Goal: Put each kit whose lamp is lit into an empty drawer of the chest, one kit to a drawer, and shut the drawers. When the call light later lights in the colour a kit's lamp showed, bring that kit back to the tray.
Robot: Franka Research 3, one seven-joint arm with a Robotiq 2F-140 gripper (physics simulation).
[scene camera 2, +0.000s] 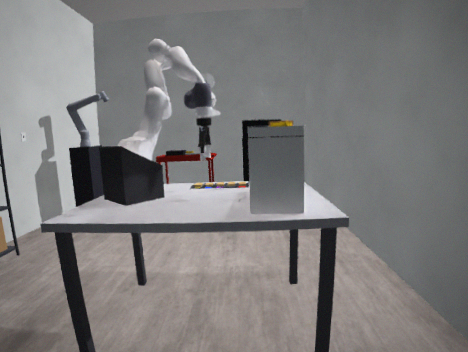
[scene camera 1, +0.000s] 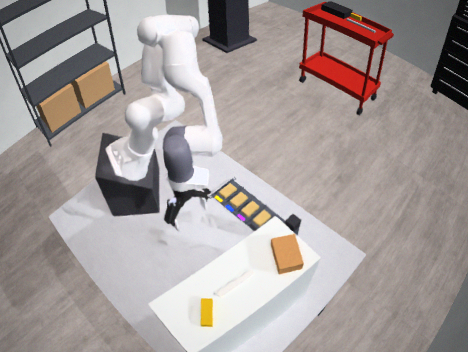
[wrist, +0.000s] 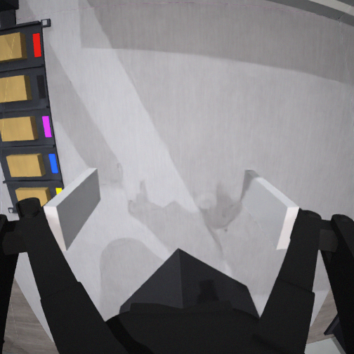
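Note:
The dark tray [wrist: 30, 109] holds tan kits in a row. Their lamps show red at kit [wrist: 12, 46], dark at kit [wrist: 15, 88], magenta at kit [wrist: 18, 128] [scene camera 1: 250, 208], blue at kit [wrist: 25, 165] [scene camera 1: 239, 199] and yellow at kit [wrist: 32, 194] [scene camera 1: 228, 189]. The red-lamp kit is hidden in the first scene view. The white chest [scene camera 1: 170, 305] [scene camera 2: 276, 175] stands beside the tray; its drawer fronts are hidden in both scene views. My gripper [scene camera 1: 191, 220] [scene camera 2: 205, 156] [wrist: 171, 184] is open and empty, above the table beside the tray's yellow end.
A brown box [scene camera 1: 287, 254], a white bar [scene camera 1: 233, 284] and a yellow block [scene camera 1: 206, 312] lie on the chest top. A small black block [scene camera 1: 293, 223] stands at the tray's far end. The robot's dark base [scene camera 1: 130, 196] [scene camera 2: 127, 175] stands on the table. A red cart [scene camera 1: 340, 79] is beyond it.

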